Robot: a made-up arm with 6 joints.
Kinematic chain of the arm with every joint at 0, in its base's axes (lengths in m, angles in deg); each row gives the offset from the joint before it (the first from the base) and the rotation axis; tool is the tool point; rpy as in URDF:
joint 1: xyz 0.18 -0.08 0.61 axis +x
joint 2: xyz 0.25 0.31 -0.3 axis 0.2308 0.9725 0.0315
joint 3: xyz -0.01 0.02 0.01 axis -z
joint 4: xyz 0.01 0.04 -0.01 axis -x
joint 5: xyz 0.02 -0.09 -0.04 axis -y
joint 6: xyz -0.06 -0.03 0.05 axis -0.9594 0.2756 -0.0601
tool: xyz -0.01 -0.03 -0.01 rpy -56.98 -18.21 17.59
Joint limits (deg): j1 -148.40..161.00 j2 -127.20..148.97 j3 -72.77..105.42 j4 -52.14..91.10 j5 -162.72..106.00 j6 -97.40..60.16
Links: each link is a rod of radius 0.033 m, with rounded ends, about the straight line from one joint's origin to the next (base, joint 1, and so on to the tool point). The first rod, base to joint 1, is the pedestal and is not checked.
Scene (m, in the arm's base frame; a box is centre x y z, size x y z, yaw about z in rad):
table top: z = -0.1
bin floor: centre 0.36 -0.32 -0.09 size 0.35 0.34 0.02 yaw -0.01
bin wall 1: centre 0.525 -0.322 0 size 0.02 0.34 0.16 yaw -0.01
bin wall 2: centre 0.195 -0.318 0 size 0.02 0.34 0.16 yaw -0.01
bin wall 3: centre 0.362 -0.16 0 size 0.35 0.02 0.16 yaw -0.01
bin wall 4: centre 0.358 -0.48 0 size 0.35 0.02 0.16 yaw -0.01
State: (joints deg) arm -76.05 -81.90 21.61 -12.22 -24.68 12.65
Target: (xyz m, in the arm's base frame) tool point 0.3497 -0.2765 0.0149
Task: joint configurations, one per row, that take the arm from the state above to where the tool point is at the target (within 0.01 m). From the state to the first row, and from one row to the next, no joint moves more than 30 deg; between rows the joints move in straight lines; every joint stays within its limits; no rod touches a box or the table.
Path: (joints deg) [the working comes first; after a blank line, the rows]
Joints at the target: -66.88 39.45 -72.77 -52.14 -156.48 47.52
Straight joint move there: touches bin wall 1.

1: -67.90 -59.08 22.10 -8.74 -40.83 28.49
2: -59.76 -36.26 22.60 -5.26 -56.98 44.32
3: -51.61 -13.43 23.09 -1.78 -73.14 60.16
4: -52.55 16.20 24.68 -2.31 -101.99 51.58
5: -53.49 45.84 26.28 -2.85 -130.84 43.01
6: -54.42 75.48 27.88 -3.38 -159.69 34.43
7: -57.54 66.47 2.71 -15.57 -158.89 37.70
8: -60.65 57.47 -22.45 -27.76 -158.09 40.97
9: -63.77 48.46 -47.61 -39.95 -157.28 44.25
10: -66.88 39.45 -72.77 -52.14 -156.48 47.52

